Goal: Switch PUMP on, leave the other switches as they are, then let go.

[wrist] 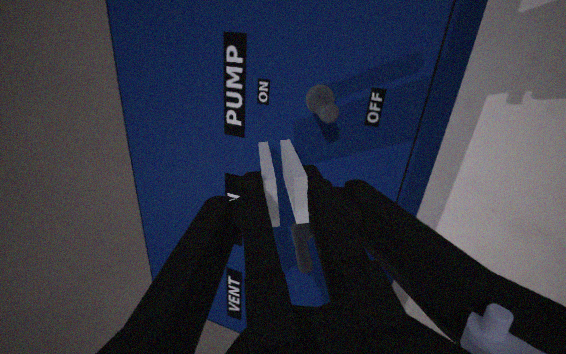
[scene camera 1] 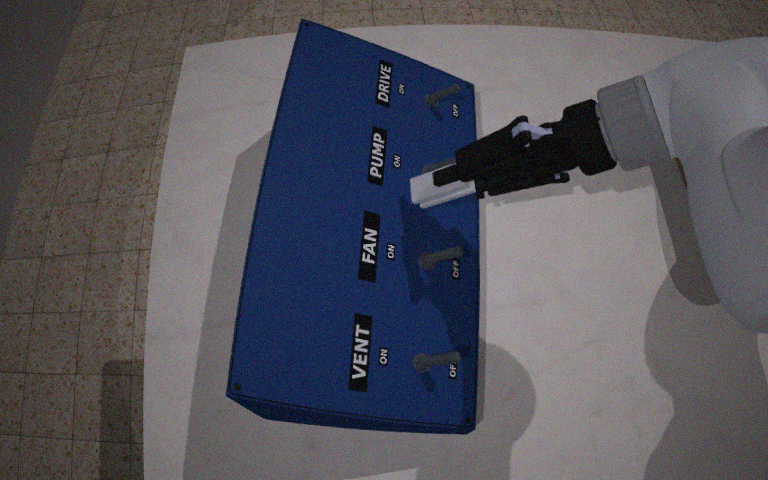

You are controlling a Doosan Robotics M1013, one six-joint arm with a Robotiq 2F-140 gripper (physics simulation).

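Frame: origin at the arm's base, x up, y back, z right, level; metres.
Where they show: gripper, fingertip midpoint: [wrist: 275, 159] [scene camera 1: 416, 193].
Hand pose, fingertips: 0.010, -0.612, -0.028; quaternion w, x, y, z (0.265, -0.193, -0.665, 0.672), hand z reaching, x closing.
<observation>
Each offset is from my fingertips to the top centre of the thing, as dx, dy, dz. Level surfaces: height alone.
The blue switch panel [scene camera 1: 300, 226] [wrist: 175, 90] carries PUMP, FAN, VENT and DRIVE switches. The grey PUMP lever {+0.012, +0.038, +0.044} [scene camera 1: 437, 165] [wrist: 320, 99] is partly hidden behind the fingers in the scene view, and its visible part leans toward OFF. The FAN lever {+0.012, +0.027, -0.075} [scene camera 1: 441, 257] [wrist: 303, 250], VENT lever {+0.012, +0.016, -0.195} [scene camera 1: 436, 361] and DRIVE lever {+0.012, +0.048, +0.164} [scene camera 1: 442, 95] lean to OFF. My gripper [scene camera 1: 420, 192] [wrist: 275, 159] is shut, with a narrow gap between its pale pads and nothing in it. It is over the panel between the PUMP and FAN levers, beside the PUMP lever.
The panel stands on a pale table {dx -0.119} [scene camera 1: 543, 271]. The arm [scene camera 1: 719, 141] comes in from the right in the scene view. Shadows of the arm and gripper fall on the panel and the table. A tiled floor [scene camera 1: 67, 254] shows past the table's edge.
</observation>
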